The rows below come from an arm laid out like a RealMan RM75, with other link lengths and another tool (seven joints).
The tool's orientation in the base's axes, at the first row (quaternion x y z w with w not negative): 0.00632 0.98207 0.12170 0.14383
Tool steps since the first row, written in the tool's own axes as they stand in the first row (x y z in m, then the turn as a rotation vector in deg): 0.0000 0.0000 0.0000 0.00 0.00 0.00; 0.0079 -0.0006 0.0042 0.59 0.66 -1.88; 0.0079 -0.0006 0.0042 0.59 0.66 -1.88; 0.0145 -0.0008 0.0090 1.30 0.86 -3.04; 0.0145 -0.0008 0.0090 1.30 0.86 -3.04; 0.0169 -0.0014 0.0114 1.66 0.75 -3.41; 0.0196 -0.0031 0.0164 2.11 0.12 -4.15; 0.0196 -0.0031 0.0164 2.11 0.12 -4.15; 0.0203 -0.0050 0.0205 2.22 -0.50 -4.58
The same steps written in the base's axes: 0.0000 0.0000 0.0000 0.00 0.00 0.00; -0.0064 0.0008 -0.0063 -1.11 0.22 1.74; -0.0064 0.0008 -0.0063 -1.11 0.22 1.74; -0.0113 0.0020 -0.0126 -2.13 0.17 2.67; -0.0113 0.0020 -0.0126 -2.13 0.17 2.67; -0.0129 0.0021 -0.0157 -2.58 0.00 2.88; -0.0141 0.0018 -0.0215 -3.20 -0.77 3.29; -0.0141 0.0018 -0.0215 -3.20 -0.77 3.29; -0.0135 0.0010 -0.0260 -3.42 -1.47 3.51
